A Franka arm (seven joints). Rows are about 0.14 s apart.
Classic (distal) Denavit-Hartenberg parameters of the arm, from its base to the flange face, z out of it. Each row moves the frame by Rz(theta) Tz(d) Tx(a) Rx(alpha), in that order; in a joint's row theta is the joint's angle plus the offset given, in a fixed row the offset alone. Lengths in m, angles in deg.
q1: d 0.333, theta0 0, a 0, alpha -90
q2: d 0, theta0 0, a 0, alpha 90
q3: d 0.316, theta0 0, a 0.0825, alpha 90
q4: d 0, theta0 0, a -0.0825, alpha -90
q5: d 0.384, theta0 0, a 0, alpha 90
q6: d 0, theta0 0, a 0.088, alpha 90
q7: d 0.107, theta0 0, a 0, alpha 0
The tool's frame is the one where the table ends.
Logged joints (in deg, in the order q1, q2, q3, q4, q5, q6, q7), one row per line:
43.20 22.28 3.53 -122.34 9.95 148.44 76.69
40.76 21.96 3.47 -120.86 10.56 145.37 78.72
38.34 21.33 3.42 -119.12 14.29 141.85 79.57
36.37 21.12 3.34 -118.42 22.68 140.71 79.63
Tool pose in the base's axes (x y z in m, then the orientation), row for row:
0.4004 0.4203 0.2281 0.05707 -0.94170 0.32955 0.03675
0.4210 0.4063 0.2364 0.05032 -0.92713 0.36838 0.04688
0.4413 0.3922 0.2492 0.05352 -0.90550 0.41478 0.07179
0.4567 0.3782 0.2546 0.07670 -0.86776 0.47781 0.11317
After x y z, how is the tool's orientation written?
As a quaternion, w x y z.
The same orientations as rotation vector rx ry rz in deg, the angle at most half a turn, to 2 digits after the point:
-163.61 57.26 6.38
-161.74 64.26 8.18
-157.66 72.22 12.50
-149.00 82.04 19.43

